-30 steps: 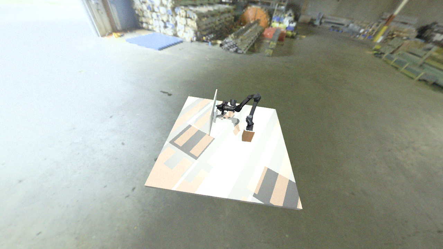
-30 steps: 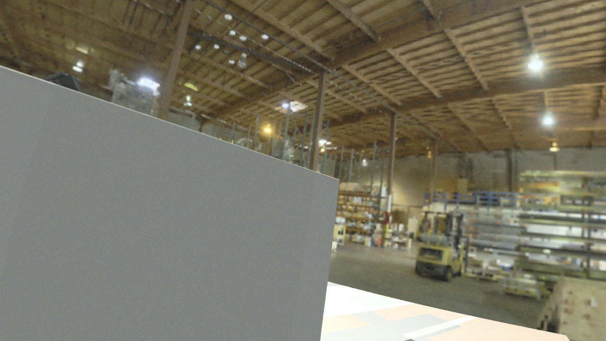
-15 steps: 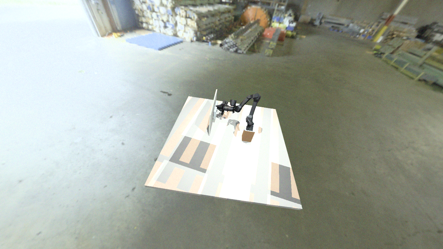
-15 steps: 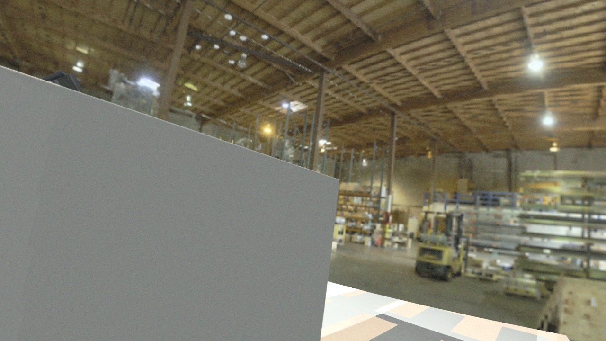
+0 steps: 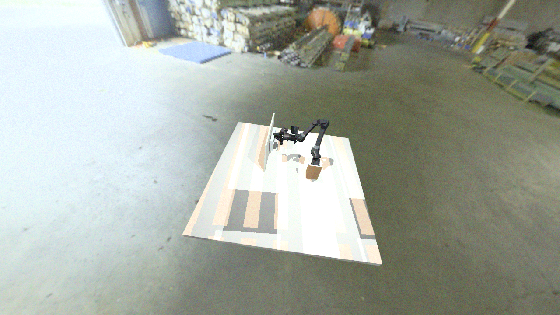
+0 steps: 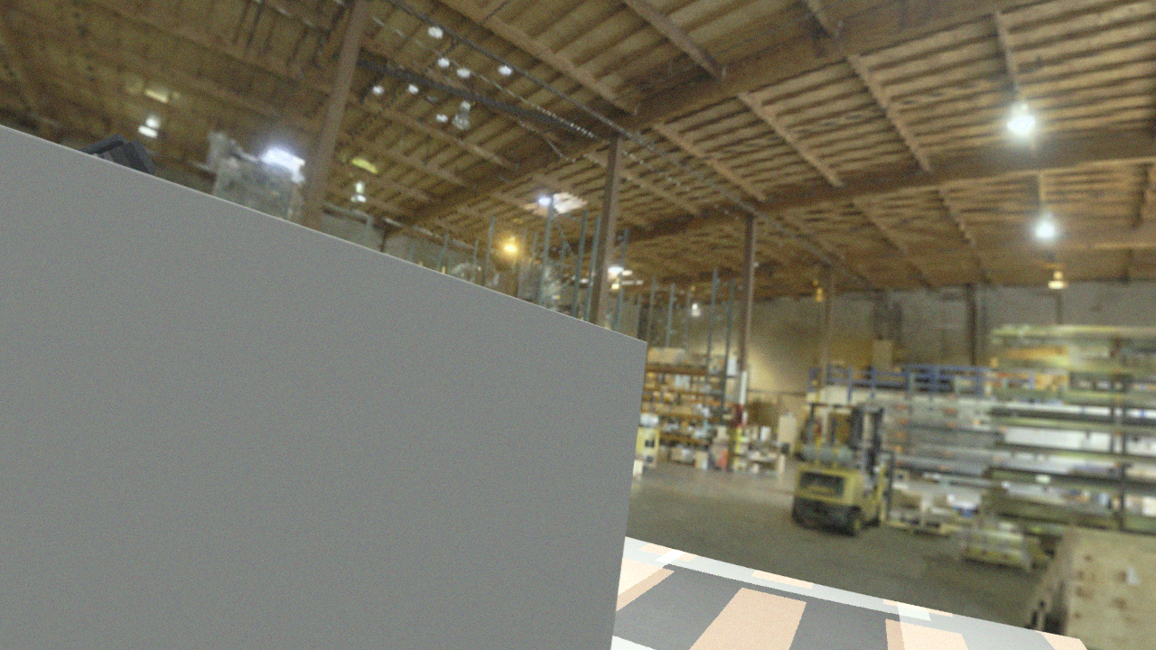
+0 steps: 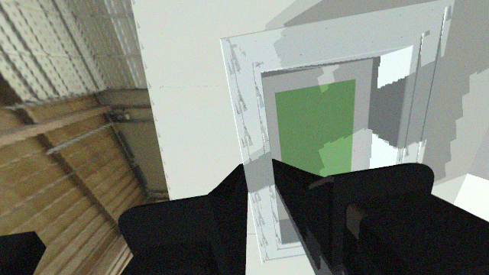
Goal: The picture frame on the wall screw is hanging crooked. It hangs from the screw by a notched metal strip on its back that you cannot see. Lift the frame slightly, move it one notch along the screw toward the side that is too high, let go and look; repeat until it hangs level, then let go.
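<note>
My gripper tip is 10 mm to the left of the picture frame and 50 mm above it. Round my gripper tip: wall panel: 10 mm ahead, 10 mm to the left, 70 mm below.
</note>
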